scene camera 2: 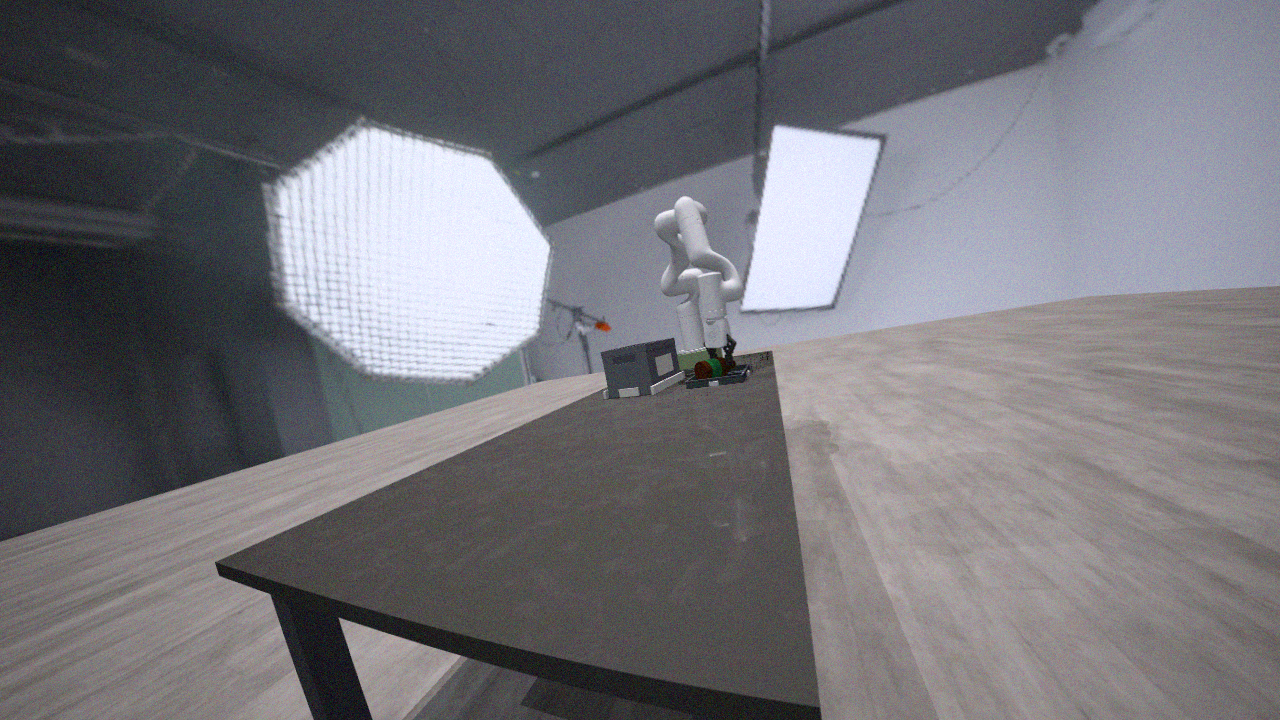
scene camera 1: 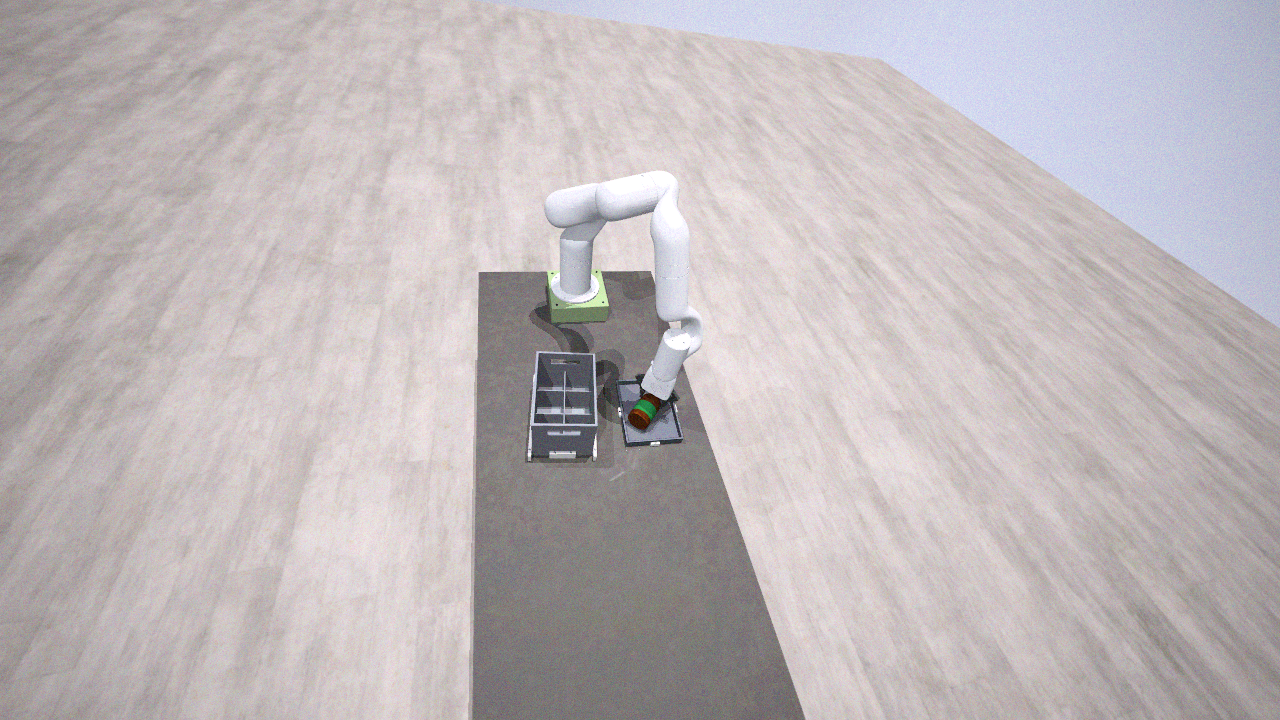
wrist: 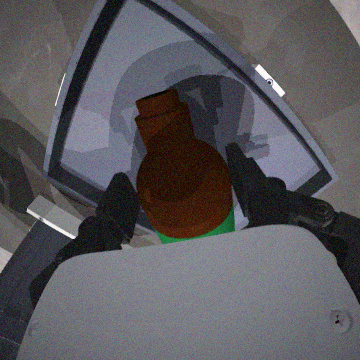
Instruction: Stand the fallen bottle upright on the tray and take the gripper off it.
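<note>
The brown bottle with a green band (scene camera 1: 644,410) (scene camera 2: 705,368) (wrist: 185,185) lies on its side on the shallow dark tray (scene camera 1: 652,442) (wrist: 90,125). Its base faces the front left in scene camera 1, and its neck is hidden under the arm there. In the wrist view the neck points away from the palm, and the palm hides part of the green band. My gripper (scene camera 1: 658,398) (scene camera 2: 723,358) (wrist: 177,174) is low over the tray. Its black fingers stand on either side of the bottle body, close against it, shut on the bottle.
A grey divided crate (scene camera 1: 563,440) (scene camera 2: 626,371) (wrist: 30,255) stands close to the left of the tray in scene camera 1. The arm's green base block (scene camera 1: 579,314) is at the back of the table. The table's right edge runs close beside the tray.
</note>
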